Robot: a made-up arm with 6 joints.
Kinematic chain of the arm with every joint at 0, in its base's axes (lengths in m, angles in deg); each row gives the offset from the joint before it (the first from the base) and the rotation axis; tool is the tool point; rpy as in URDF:
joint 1: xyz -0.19 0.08 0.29 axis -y
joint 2: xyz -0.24 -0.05 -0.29 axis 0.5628 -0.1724 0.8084
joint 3: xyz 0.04 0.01 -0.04 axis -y
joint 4: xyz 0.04 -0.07 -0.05 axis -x
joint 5: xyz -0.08 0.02 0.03 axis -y
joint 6: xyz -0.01 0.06 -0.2 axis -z
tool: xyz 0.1 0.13 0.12 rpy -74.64 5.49 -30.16
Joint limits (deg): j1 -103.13..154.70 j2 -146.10..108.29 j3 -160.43..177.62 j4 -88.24..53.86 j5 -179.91..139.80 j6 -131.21..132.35
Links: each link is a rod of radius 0.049 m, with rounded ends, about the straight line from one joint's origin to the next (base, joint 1, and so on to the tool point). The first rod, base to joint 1, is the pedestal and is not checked.
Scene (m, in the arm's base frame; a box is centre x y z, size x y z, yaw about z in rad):
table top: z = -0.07
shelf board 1: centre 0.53 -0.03 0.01 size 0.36 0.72 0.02 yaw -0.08
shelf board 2: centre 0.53 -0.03 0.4 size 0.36 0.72 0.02 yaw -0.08
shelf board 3: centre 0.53 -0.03 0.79 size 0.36 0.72 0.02 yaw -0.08
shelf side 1: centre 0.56 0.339 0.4 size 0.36 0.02 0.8 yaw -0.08
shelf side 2: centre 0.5 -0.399 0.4 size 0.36 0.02 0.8 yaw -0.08
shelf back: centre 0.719 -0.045 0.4 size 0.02 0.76 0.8 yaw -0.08
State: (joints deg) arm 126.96 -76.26 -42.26 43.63 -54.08 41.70
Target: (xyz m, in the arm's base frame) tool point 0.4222 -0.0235 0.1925
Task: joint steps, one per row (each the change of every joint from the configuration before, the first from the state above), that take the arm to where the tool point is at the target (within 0.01 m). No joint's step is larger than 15 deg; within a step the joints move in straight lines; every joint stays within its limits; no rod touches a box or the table.
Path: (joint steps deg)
1: 0.48 3.51 9.05 1.89 5.13 -1.05

